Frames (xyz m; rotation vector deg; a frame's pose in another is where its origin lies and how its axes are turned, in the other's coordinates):
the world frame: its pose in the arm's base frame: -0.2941 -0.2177 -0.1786 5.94 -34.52 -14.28
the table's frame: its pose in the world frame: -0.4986 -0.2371 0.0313 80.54 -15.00 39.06
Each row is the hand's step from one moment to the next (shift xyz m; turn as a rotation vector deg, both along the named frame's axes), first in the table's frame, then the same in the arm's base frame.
Working: the table's frame: its pose in the arm's base frame: -0.7562 -0.3168 -0.4658 69.18 -53.94 50.37

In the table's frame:
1: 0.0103 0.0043 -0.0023 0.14 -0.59 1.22
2: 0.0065 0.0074 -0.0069 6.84 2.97 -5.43
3: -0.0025 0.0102 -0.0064 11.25 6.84 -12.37
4: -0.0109 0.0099 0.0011 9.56 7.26 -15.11
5: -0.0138 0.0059 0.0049 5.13 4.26 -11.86
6: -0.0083 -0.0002 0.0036 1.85 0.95 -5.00
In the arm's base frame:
1: 0.0001 0.0034 0.0109 0.45 -1.28 0.05
2: -0.0037 0.0082 0.0080 0.38 6.16 6.85
3: -0.0096 0.0077 0.0006 -0.77 13.82 11.61
4: -0.0132 -0.0002 -0.0065 -1.46 16.50 9.91
5: -0.0111 -0.0047 -0.0102 -0.68 12.61 5.06
6: -0.0033 -0.0040 -0.0074 0.38 5.18 1.54

